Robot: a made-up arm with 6 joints.
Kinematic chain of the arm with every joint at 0, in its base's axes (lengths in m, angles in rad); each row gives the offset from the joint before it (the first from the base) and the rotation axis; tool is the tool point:
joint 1: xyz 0 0 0.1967 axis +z
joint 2: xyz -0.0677 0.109 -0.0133 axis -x
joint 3: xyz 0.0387 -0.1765 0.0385 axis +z
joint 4: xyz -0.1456 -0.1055 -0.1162 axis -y
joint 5: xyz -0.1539 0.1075 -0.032 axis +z
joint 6: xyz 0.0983 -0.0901 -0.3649 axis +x
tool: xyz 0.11 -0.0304 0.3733
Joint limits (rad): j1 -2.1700..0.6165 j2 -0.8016..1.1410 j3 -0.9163..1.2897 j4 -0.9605..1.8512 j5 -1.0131..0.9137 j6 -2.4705..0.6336
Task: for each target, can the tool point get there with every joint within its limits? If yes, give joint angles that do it. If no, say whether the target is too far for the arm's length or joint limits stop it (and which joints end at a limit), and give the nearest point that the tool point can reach.
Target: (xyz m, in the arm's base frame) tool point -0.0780 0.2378 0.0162
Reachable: yes | joints -1.3752 -0.1377 0.9331 0.5957 0.4912 -0.6036
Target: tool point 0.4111 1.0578 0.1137
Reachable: no: joint limits stop it (at a limit: joint 2, joint 4, joint 5, joint 6) | nearest point 0.3296 0.8482 0.0957 | short by 0.226 m
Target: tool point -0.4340 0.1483 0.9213
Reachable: no: joint limits stop it (at a limit: joint 2, joint 5, joint 6) | nearest point -0.3642 0.1244 0.8137 | short by 0.130 m
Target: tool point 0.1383 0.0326 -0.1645
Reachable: yes | joints 0.0232 0.7298 0.1249 1.0252 0.2309 -1.7296
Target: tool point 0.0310 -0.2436 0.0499
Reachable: yes | joints 0.2161 -0.0064 0.7594 -0.6549 0.0042 0.0438
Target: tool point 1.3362 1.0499 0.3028
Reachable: no: too far | nearest point 0.7085 0.5567 0.1676 | short by 0.810 m
